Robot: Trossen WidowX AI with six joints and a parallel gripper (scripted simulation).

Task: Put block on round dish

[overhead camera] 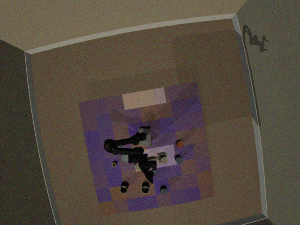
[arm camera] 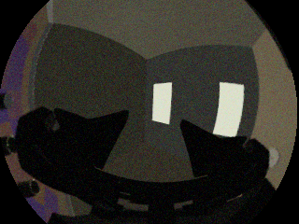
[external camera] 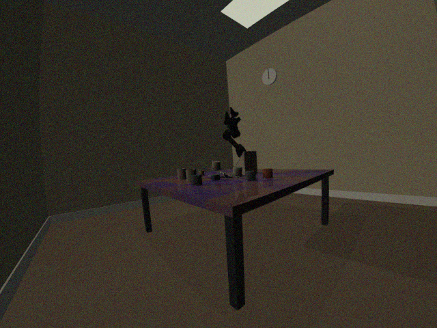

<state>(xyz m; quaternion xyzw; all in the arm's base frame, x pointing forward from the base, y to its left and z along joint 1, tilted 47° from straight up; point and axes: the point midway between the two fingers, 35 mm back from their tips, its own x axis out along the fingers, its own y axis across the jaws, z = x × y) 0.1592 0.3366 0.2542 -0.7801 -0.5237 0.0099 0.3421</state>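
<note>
Right now the beige cup is 50 mm ahead of my gripper tip, 150 mm to the left of it and 520 mm below it. The rest, counted from my gripper tip: orange cup: 90 mm behind, 290 mm to the left, 540 mm below; then balance: 70 mm ahead, 540 mm below; then grey block: 50 mm ahead, 130 mm to the left, 530 mm below.
</note>
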